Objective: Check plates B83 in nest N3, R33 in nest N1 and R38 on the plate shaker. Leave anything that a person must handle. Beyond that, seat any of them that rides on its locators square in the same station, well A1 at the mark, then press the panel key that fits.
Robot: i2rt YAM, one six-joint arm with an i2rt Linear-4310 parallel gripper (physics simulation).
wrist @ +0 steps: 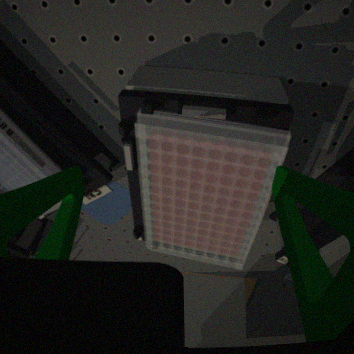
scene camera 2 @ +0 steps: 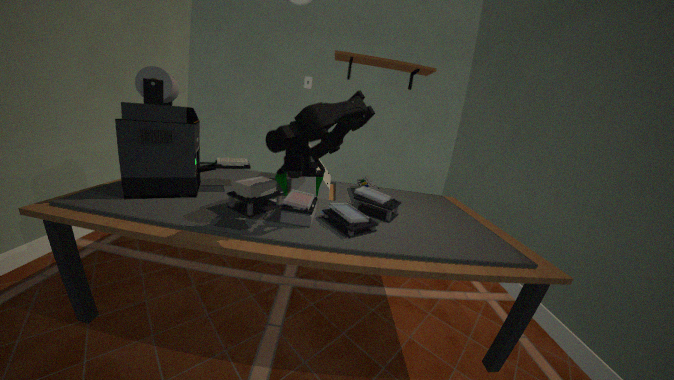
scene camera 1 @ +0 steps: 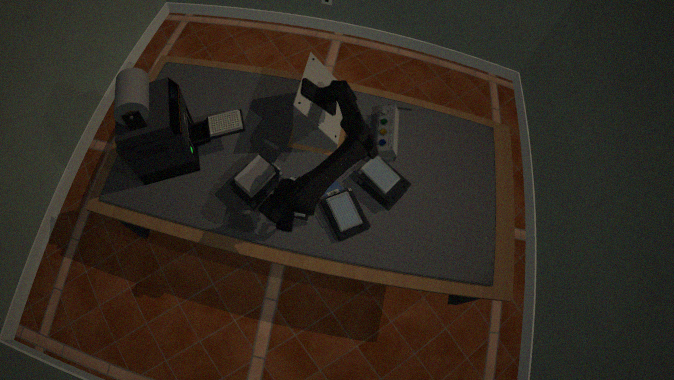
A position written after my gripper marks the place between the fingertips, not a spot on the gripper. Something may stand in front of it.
Observation:
My gripper (wrist: 177,176) is open and holds nothing. Also in view: a pink-welled plate (wrist: 205,183). Also in view: a blue-white plate (scene camera 1: 342,207).
The blue-white plate is seen too in the wrist view (wrist: 31,163).

